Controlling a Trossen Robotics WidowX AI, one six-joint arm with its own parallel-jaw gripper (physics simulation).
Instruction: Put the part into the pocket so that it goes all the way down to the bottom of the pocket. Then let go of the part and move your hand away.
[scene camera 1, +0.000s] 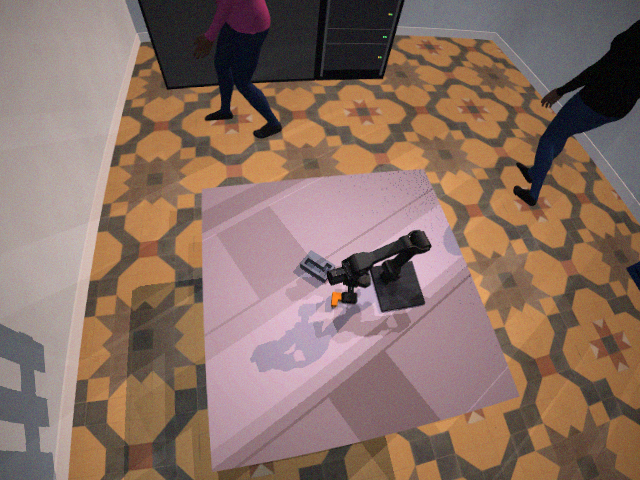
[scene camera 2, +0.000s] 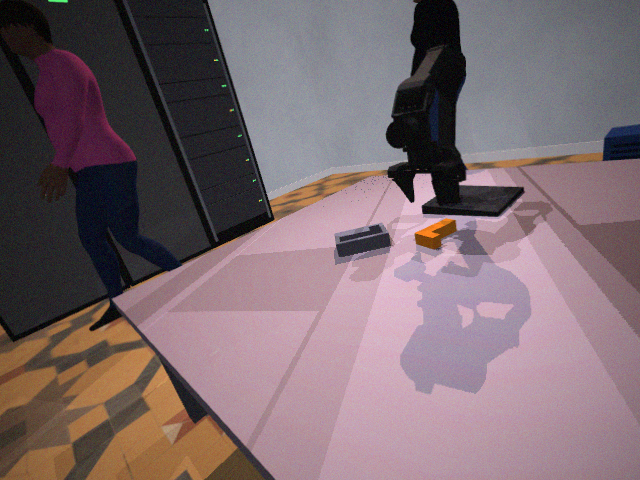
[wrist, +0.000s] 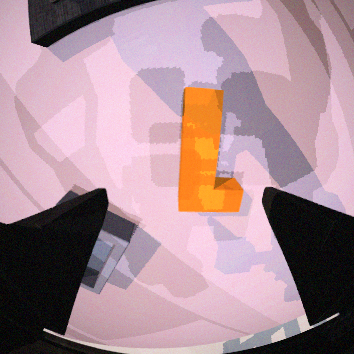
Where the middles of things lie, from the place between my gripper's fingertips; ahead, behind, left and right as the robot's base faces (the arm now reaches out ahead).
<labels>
Now: the orange part (scene camera 2: 430, 237) 1 cm ahead of my hand, 2 cm to the left of it and 8 cm below it. The rest, counted from my hand: grey pocket block (wrist: 114, 236) (6 cm ahead, 17 cm to the right, 7 cm below).
</labels>
